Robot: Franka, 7 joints.
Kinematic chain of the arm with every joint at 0, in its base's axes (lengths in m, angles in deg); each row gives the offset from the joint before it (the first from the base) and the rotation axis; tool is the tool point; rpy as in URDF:
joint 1: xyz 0 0 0.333 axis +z
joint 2: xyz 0 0 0 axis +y
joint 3: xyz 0 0 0.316 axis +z
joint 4: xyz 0.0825 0 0 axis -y
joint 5: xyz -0.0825 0 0.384 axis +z
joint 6: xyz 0 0 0 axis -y
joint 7: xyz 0.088 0 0 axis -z
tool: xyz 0 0 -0.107 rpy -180 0 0
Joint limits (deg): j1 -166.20..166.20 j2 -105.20..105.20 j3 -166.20..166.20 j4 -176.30..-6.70 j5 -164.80..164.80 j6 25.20..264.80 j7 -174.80..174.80
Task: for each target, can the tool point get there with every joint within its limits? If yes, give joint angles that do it. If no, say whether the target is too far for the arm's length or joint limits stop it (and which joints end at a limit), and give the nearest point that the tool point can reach.
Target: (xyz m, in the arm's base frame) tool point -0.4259 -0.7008 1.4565
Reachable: no: too far | nearest point -0.2627 -0.4322 1.0259 | short by 0.533 m
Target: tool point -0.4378 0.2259 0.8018
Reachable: yes | joints -50.94 -18.34 -131.83 -38.06 -34.23 44.24 126.52
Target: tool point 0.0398 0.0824 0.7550
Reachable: yes | joints 77.50 -86.05 7.72 -147.58 89.06 174.92 -147.20
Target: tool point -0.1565 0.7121 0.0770
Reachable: yes | joints 114.62 66.86 -16.09 -66.01 -6.28 119.43 122.94
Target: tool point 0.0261 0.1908 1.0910
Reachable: yes | joints 37.79 30.08 139.38 -52.49 -29.78 219.67 -79.15
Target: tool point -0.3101 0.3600 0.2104
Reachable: yes | joints 67.61 58.61 74.29 -116.05 133.98 210.56 138.63
